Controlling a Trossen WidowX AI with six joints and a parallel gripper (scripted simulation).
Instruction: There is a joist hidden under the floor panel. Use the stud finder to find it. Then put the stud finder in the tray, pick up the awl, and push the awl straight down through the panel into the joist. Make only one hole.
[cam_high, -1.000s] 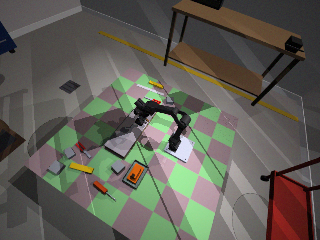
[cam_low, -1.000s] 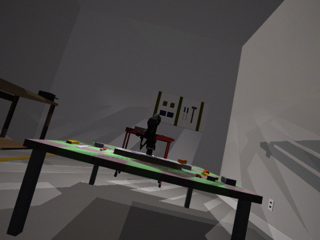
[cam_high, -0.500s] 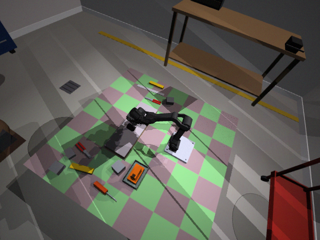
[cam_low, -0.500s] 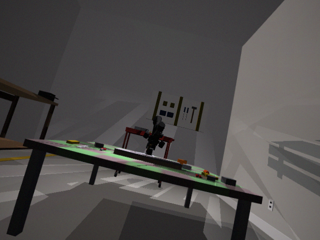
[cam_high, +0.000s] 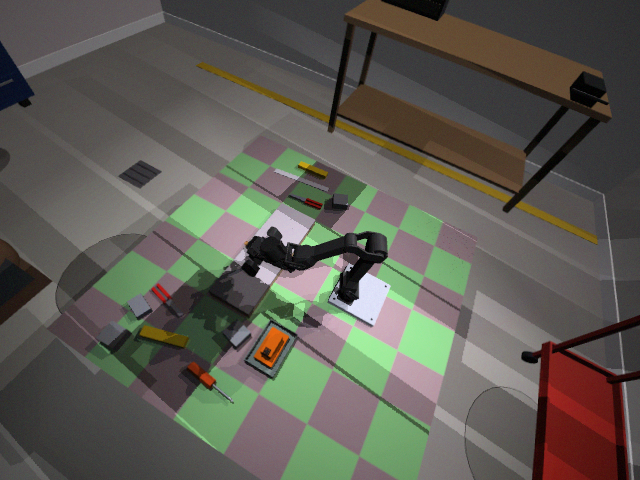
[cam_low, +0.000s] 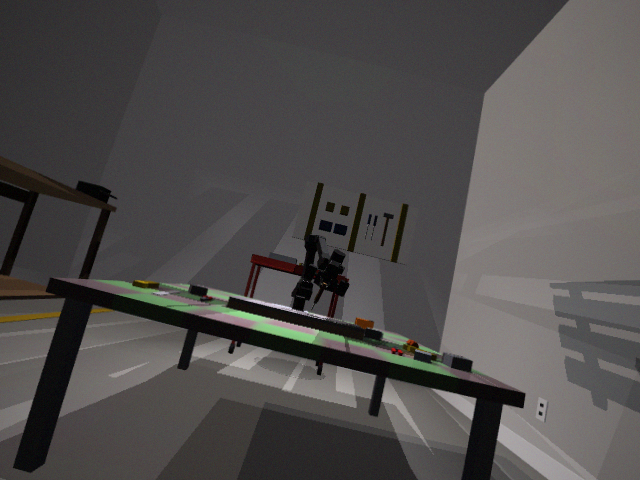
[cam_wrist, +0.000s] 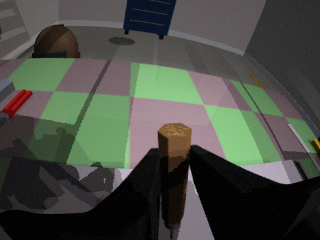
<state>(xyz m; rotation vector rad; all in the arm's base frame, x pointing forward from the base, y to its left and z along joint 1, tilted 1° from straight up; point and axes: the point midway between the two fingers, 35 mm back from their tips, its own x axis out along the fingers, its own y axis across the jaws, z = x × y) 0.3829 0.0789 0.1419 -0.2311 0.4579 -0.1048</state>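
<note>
Right now the awl is 50 mm below my gripper tip, 20 mm behind it and 10 mm to the right of it. From my gripper tip the other things lie so: ruler 550 mm to the right, 150 mm below, 60 mm ahead; glass-like tray 260 mm behind, 240 mm to the left, 140 mm below; orange stud finder 260 mm to the left, 260 mm behind, 110 mm below.
</note>
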